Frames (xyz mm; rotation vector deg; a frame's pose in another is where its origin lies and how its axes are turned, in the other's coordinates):
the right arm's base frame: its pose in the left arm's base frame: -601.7 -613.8 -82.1 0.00 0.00 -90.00
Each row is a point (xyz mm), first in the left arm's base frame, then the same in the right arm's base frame.
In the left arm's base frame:
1: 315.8 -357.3 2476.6
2: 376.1 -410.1 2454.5
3: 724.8 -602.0 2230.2
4: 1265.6 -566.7 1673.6
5: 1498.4 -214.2 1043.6
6: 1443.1 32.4 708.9
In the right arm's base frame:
1: -256.5 917.5 2558.7
2: -203.7 977.8 2536.6
3: -11.8 1326.5 2312.3
4: -47.1 1867.3 1755.7
5: -399.6 2100.1 1125.7
6: -646.2 2044.8 791.0

